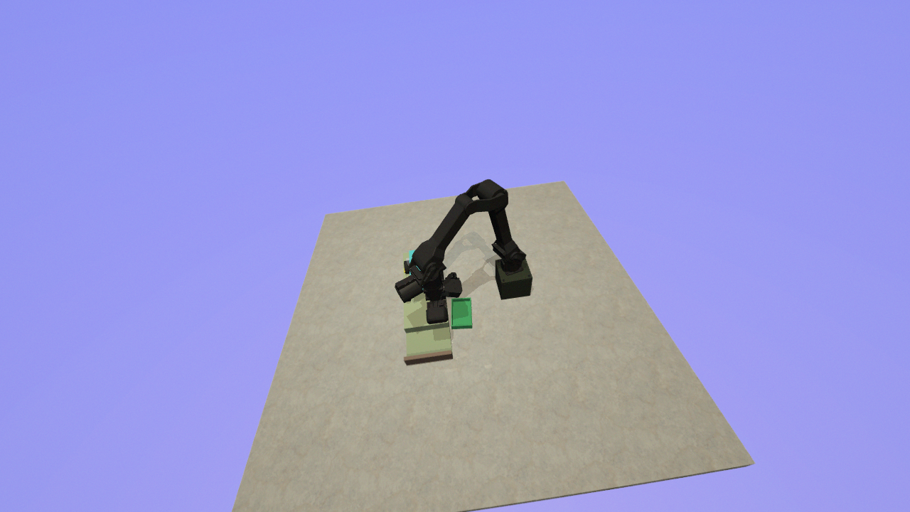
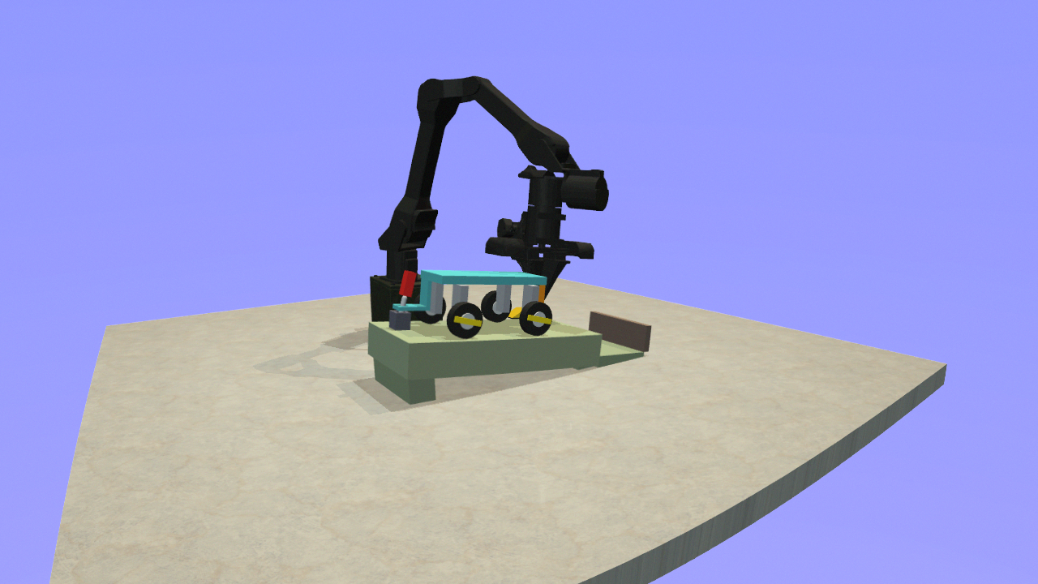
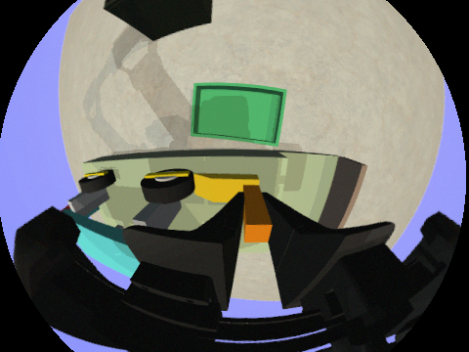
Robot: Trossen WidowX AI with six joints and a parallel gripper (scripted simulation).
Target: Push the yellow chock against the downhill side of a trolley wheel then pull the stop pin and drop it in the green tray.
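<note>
Right now the red-headed stop pin is 26 cm to the right of my gripper tip, 4 cm above it and 2 cm behind it. Also, from my gripper tip: trolley 14 cm to the right, 2 cm ahead, 2 cm above; green tray 10 cm below, 8 cm behind, 1 cm to the right; yellow chock 2 cm to the right, 1 cm below.
</note>
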